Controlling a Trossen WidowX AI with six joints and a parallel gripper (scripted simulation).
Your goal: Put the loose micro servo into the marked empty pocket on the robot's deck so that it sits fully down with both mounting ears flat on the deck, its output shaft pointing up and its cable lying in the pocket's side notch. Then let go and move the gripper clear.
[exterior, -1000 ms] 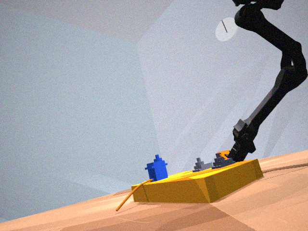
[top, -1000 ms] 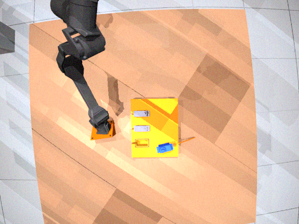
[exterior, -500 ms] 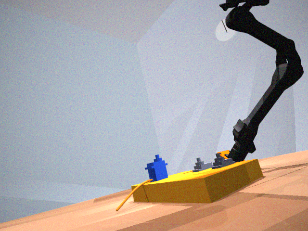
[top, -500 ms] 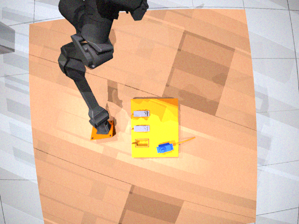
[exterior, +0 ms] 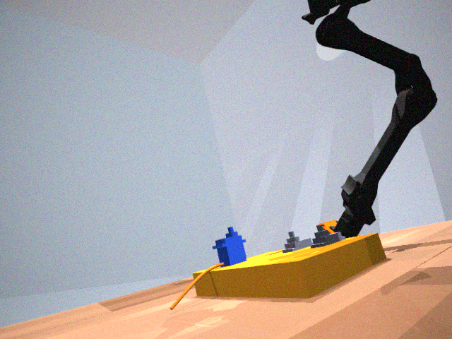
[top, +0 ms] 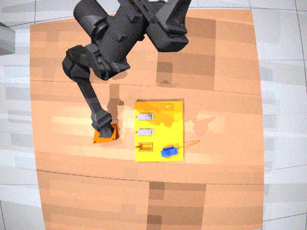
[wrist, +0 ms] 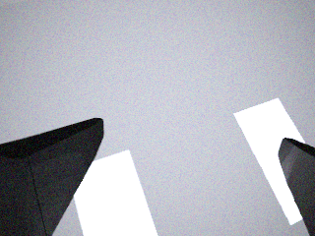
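My gripper tip is now 40 mm short of the yellow deck, 300 mm to the left of it and 650 mm above it.
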